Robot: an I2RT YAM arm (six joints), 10 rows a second.
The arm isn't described. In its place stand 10 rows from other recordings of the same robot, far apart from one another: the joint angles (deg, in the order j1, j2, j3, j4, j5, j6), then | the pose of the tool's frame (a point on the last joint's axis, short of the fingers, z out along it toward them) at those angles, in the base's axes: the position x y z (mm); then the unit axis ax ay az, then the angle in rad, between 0 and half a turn.
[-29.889, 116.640, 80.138, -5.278, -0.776, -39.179] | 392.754 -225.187 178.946 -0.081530 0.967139 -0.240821 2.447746
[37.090, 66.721, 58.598, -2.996, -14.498, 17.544] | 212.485 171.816 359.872 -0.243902 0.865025 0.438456 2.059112
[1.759, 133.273, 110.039, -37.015, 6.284, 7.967] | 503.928 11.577 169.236 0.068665 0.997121 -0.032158 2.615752
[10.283, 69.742, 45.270, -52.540, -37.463, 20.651] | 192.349 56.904 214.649 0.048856 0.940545 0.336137 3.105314
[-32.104, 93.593, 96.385, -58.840, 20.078, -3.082] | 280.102 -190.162 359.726 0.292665 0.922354 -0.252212 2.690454
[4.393, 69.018, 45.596, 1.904, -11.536, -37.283] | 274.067 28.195 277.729 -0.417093 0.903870 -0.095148 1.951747
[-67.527, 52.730, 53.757, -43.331, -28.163, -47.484] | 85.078 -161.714 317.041 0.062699 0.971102 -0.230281 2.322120
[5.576, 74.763, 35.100, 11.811, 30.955, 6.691] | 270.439 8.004 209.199 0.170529 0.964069 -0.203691 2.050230
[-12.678, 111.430, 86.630, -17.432, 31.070, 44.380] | 426.603 -114.799 240.718 0.575314 0.805182 -0.143857 2.225603
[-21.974, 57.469, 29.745, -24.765, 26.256, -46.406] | 167.818 -84.696 191.190 -0.124949 0.925601 -0.357283 2.864390
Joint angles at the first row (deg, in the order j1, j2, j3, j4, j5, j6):
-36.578, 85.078, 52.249, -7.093, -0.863, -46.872
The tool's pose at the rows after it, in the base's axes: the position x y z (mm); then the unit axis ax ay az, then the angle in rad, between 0 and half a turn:
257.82 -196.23 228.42 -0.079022 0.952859 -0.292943 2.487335
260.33 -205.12 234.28 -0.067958 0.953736 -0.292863 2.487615
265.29 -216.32 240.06 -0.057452 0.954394 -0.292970 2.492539
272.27 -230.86 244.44 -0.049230 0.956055 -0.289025 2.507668
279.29 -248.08 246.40 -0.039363 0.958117 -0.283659 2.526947
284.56 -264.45 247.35 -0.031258 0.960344 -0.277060 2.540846
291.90 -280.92 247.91 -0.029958 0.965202 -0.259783 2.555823
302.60 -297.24 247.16 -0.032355 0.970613 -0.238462 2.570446
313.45 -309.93 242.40 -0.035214 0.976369 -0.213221 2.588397
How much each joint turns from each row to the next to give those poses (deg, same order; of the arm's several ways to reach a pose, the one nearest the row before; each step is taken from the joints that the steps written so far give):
-0.809, 0.568, 1.572, -0.851, -0.154, 0.480
-0.983, 1.246, 2.559, -1.335, -0.240, 0.459
-0.962, 2.056, 3.410, -1.550, -0.065, 0.328
-1.114, 3.102, 4.480, -2.319, -0.197, -0.043
-1.333, 3.695, 4.832, -2.360, -0.218, -0.065
-1.335, 3.365, 4.415, -2.164, -0.569, -0.132
-1.113, 3.999, 5.593, -3.649, -1.398, -0.415
-0.700, 4.744, 6.623, -4.262, -1.531, -0.459
-0.284, 4.613, 5.993, -4.199, -1.399, -0.241

